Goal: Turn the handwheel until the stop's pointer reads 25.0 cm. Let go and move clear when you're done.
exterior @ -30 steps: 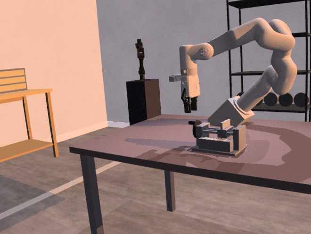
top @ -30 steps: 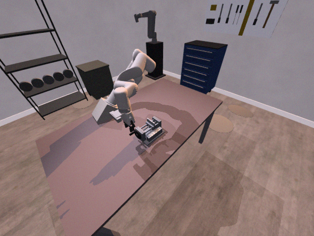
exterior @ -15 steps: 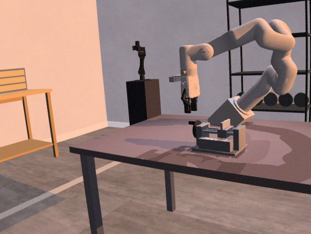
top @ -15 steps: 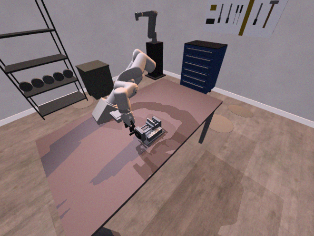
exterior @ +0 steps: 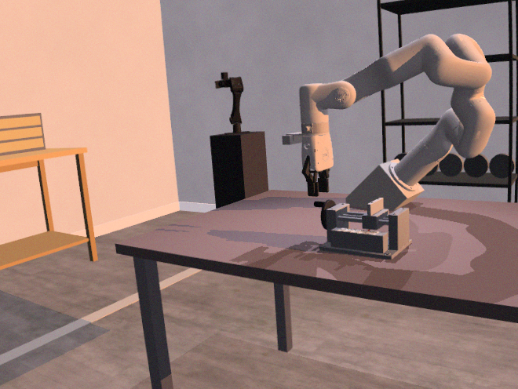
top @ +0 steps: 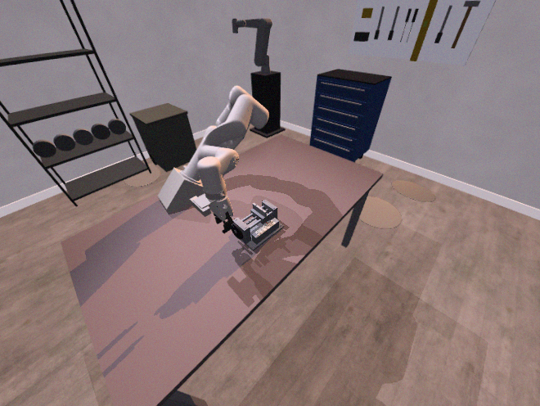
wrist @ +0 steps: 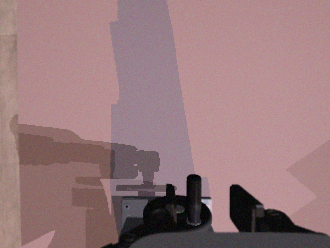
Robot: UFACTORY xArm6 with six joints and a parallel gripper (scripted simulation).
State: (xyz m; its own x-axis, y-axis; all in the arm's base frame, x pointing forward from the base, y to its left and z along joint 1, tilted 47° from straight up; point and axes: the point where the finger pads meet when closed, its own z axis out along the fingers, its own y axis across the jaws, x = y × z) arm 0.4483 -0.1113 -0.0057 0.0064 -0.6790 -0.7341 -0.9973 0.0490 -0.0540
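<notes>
My hand is 5 cm above the black handwheel, 2 cm to the right of it and 1 cm short of it. From my hand the other things lie so: sliding stop block 18 cm to the left, 6 cm below, 3 cm ahead.
</notes>
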